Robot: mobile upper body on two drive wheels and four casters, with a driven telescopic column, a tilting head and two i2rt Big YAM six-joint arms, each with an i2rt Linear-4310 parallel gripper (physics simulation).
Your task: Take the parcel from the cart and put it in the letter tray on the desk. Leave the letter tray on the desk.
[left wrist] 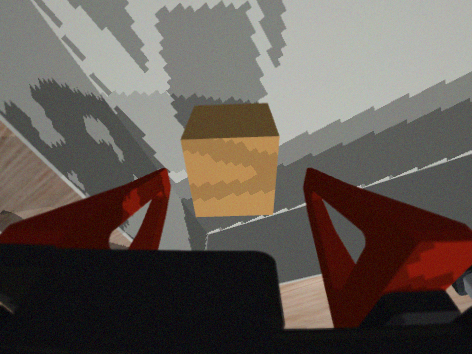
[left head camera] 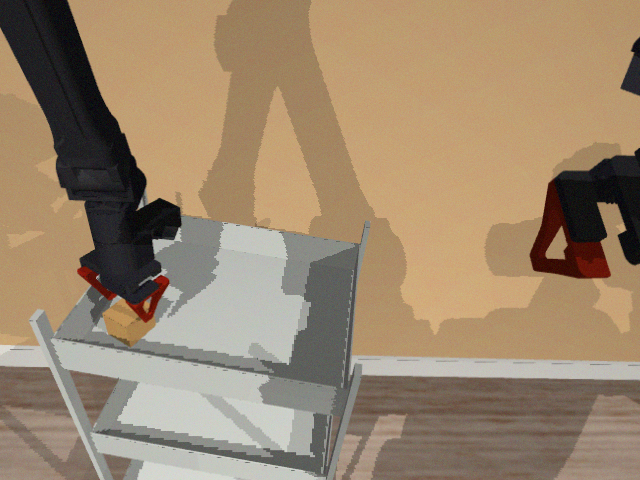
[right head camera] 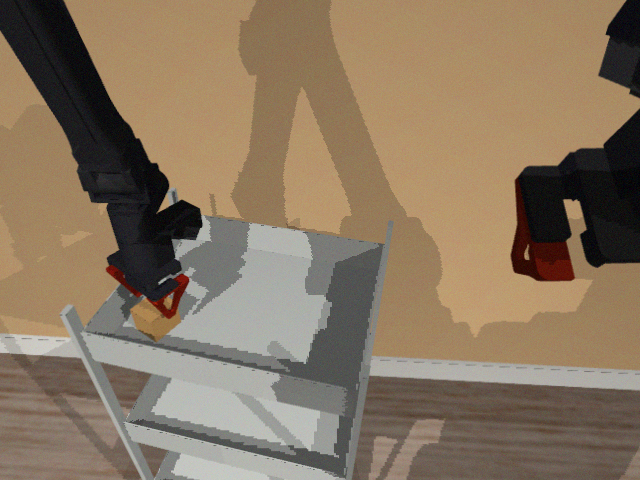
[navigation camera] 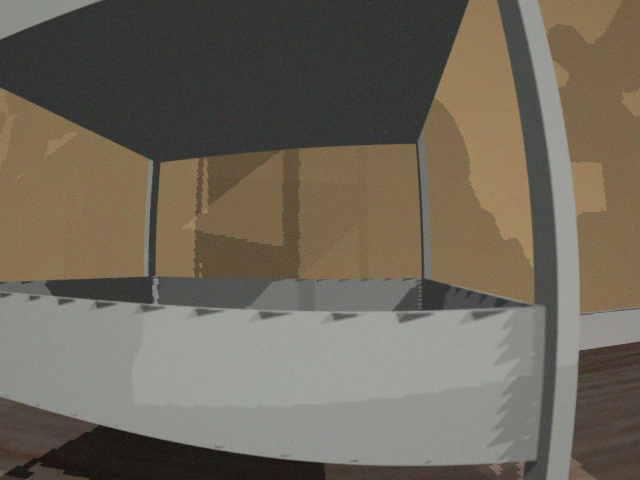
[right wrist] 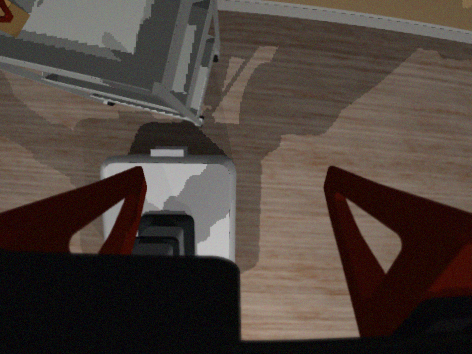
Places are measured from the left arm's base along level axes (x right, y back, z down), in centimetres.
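Pixels of known places: left gripper, between the fingertips: [left wrist: 236, 177] [left head camera: 130, 308] [right head camera: 155, 305]; right gripper, between the fingertips: [left head camera: 589, 260] [right head camera: 579, 262] [right wrist: 235, 176].
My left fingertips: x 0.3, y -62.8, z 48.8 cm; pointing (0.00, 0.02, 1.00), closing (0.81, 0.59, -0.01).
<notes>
Ahead of a thing's pixels: the offset from my left fingertips to its middle. "pt": to the spot under its first point.
The parcel, a small orange-brown box {dx -0.4, dy +0.1, dz +2.5 cm} [left head camera: 124, 330] [right head camera: 154, 326] [left wrist: 232, 175] [right wrist: 19, 24], sits in the cart's top shelf near its front left corner in the head views. The grey cart [left head camera: 196, 379] [right head camera: 217, 370] [left wrist: 380, 220] [navigation camera: 310, 361] has raised shelf walls. My left gripper [left head camera: 126, 308] [right head camera: 152, 307] [left wrist: 236, 177] is open just over the parcel. In the left wrist view the parcel lies in line with the gap, with space beside both fingertips. My right gripper [left head camera: 568, 268] [right head camera: 540, 272] [right wrist: 235, 176] is open and empty, well right of the cart. The letter tray and desk do not show.
A lower shelf {pt dx +9.9, dy +11.7, dz +25.3 cm} [left head camera: 196, 454] [right head camera: 227, 449] lies under the top one. Corner posts {pt dx -9.2, dy +7.7, dz -3.0 cm} [left head camera: 46, 335] [right head camera: 77, 330] rise above the top shelf's walls. A tan wall [left head camera: 439, 129] stands behind the cart. A white base [right wrist: 215, 240] with a dark column shows in the right wrist view.
</notes>
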